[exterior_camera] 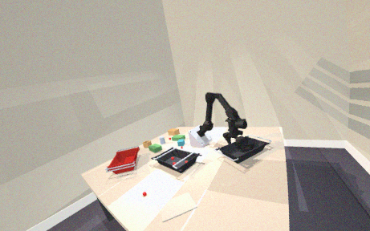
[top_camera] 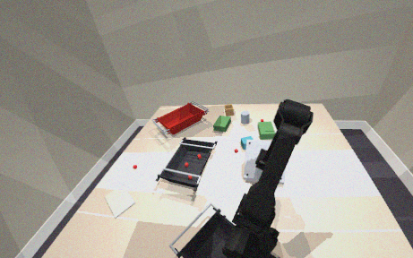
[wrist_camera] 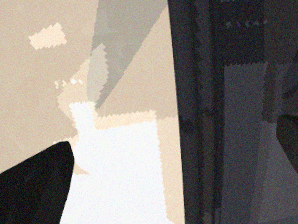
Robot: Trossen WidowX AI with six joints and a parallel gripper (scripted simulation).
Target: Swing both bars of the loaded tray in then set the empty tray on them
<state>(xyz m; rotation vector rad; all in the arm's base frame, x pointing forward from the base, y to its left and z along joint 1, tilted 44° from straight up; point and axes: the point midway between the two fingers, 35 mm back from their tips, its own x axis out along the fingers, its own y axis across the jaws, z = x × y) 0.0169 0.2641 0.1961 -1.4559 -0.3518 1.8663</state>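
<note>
My gripper tip is 30 mm short of the black tray, 80 mm to the right of it and 30 mm below it. The rest, counted from my gripper tip: grey cylinder (150 mm ahead, 710 mm to the right, 20 mm above); then white sheet (590 mm ahead, 20 mm to the left, 10 mm below).
</note>
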